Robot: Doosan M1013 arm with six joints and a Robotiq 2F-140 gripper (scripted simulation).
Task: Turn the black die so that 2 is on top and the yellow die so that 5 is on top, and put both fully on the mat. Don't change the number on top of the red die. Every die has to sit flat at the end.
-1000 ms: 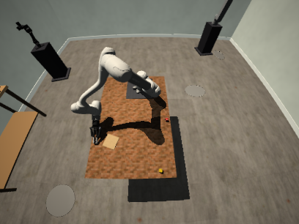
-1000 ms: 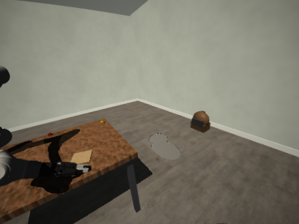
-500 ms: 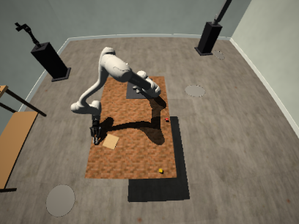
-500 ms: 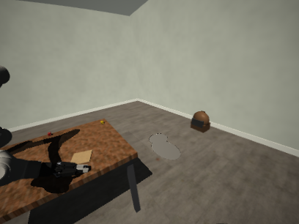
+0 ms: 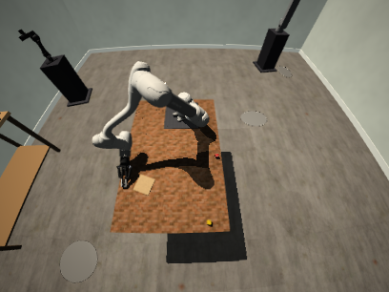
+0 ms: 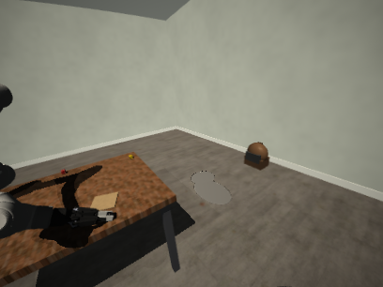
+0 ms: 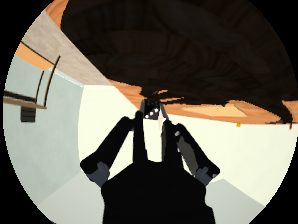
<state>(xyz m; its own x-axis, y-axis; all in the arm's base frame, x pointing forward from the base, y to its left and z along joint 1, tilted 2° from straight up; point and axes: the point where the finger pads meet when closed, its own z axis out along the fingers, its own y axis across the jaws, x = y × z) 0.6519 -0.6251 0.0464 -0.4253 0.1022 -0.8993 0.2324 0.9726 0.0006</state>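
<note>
The black die is 2 cm ahead of my hand and 1 cm below it. The rest, counted from my hand: yellow die (42 cm ahead, 62 cm to the left, 1 cm below); tan mat (4 cm ahead, 16 cm to the left, 3 cm below); red die (10 cm behind, 83 cm to the left, 1 cm below).
</note>
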